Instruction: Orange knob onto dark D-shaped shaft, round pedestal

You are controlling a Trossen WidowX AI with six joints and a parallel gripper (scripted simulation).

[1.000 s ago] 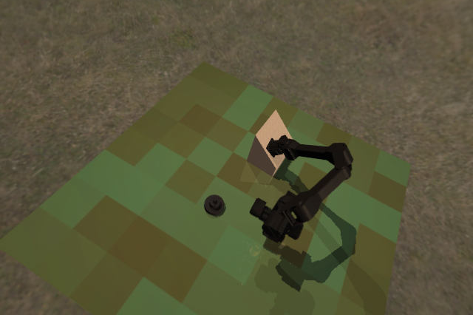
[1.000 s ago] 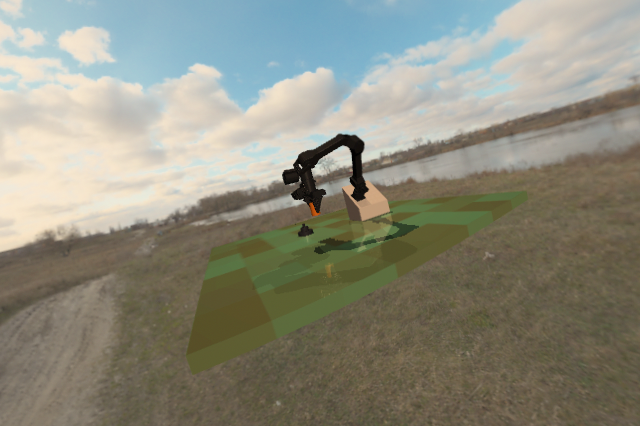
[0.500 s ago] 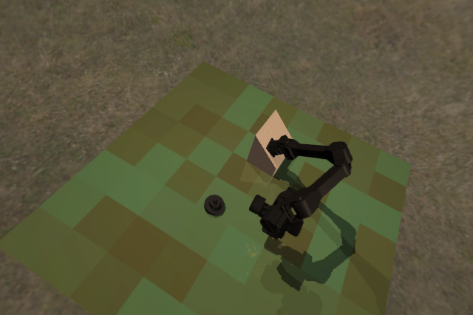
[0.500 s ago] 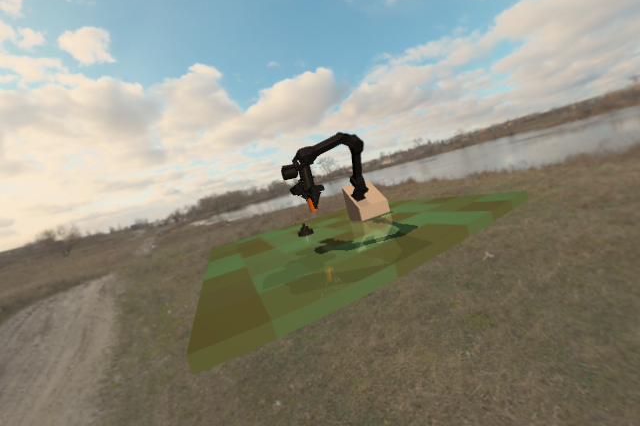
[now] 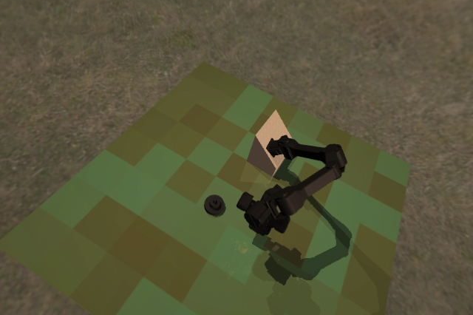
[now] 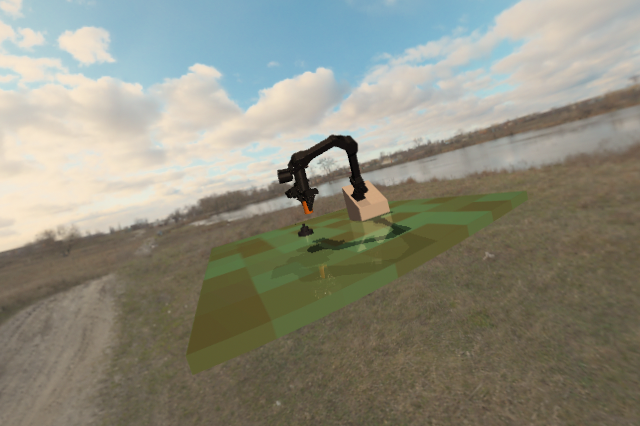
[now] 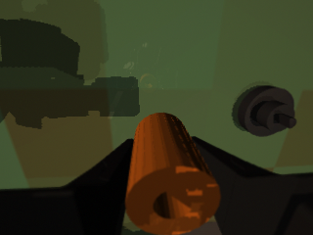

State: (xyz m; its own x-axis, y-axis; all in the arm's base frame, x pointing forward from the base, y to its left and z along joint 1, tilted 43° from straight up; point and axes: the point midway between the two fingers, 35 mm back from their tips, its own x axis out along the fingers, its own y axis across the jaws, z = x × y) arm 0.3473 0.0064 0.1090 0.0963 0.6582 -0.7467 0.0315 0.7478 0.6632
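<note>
Right now the dark round pedestal is 19 cm to the right of my gripper tip, 11 cm below it and 3 cm behind it. From my gripper tip the other things lie so: orange knob (2 cm above).
</note>
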